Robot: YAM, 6 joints.
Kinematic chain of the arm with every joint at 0, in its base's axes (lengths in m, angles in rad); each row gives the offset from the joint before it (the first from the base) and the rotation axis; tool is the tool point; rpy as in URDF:
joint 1: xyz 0 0 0.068 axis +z
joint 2: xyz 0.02 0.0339 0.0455 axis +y
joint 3: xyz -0.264 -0.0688 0 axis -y
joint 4: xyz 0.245 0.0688 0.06 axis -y
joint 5: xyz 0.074 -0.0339 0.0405 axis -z
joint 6: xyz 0.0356 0 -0.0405 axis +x
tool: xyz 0 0 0 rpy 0 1.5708 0
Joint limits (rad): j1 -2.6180..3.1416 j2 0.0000..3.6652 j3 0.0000..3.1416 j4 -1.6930..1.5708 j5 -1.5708..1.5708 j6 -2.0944..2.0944
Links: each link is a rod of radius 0.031 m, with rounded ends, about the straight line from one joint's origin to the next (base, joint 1, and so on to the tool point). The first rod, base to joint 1, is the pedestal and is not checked.
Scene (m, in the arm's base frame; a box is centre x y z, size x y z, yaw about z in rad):
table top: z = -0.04
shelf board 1: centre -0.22 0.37 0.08 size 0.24 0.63 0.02 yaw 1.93
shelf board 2: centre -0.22 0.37 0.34 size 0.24 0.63 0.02 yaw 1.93
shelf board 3: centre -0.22 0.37 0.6 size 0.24 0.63 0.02 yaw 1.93
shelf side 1: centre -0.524 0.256 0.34 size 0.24 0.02 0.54 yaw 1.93
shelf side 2: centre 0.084 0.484 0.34 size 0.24 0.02 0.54 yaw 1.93
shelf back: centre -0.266 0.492 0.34 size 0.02 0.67 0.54 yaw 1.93
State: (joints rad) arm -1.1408 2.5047 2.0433 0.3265 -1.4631 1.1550
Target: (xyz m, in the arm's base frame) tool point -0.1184 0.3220 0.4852
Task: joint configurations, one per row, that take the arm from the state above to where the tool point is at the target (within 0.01 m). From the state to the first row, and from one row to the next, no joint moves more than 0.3 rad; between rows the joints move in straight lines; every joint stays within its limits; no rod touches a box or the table.
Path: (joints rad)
1: -0.8826 2.2183 1.9111 0.3161 -1.4900 1.1274
2: -0.6244 1.9318 1.7789 0.3057 -1.5170 1.0997
3: -0.3662 1.6454 1.6467 0.2953 -1.5439 1.0721
4: -0.1081 1.3590 1.5145 0.2848 -1.5708 1.0444
5: 0.1673 1.3965 1.5431 0.2809 -1.5708 1.0602
6: 0.4426 1.4340 1.5718 0.2770 -1.5708 1.0760
7: 0.7179 1.4715 1.6005 0.2731 -1.5708 1.0918
8: 0.9932 1.5090 1.6291 0.2691 -1.5708 1.1076
9: 1.2686 1.5466 1.6578 0.2652 -1.5708 1.1234
10: 1.5439 1.5841 1.6864 0.2613 -1.5708 1.1392
11: 1.8192 1.6216 1.7151 0.2573 -1.5708 1.1550

